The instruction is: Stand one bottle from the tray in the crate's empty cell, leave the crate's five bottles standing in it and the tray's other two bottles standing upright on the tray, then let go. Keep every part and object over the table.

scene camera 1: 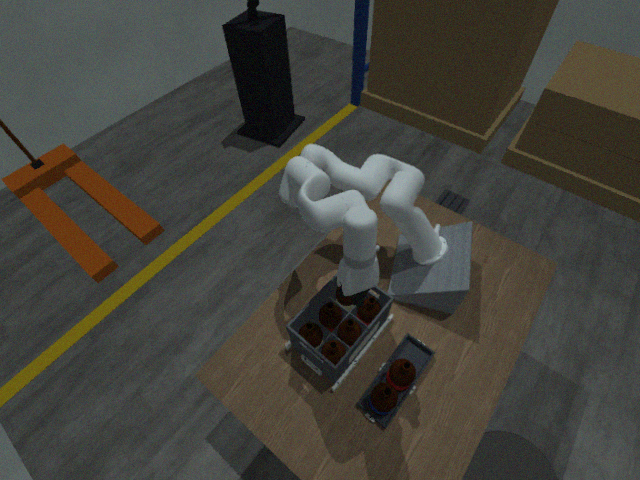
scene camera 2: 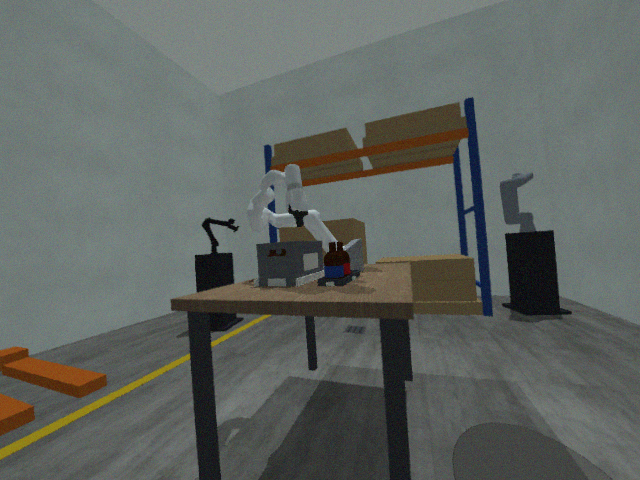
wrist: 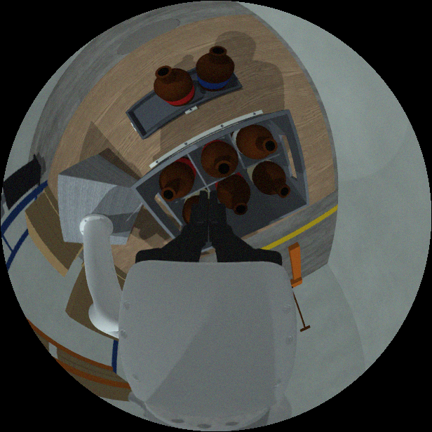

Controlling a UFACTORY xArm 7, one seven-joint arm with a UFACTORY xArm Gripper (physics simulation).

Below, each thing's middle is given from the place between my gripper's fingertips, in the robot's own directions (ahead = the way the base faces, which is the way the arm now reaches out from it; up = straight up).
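With the red-banded bottle [scene camera 1: 401, 374] in sight, I find my gripper 70 mm short of it, 180 mm to the right of it and 160 mm above it. The blue-banded bottle [scene camera 1: 383, 398] is 150 mm ahead of my hand, 160 mm below it and 160 mm to the left of it.
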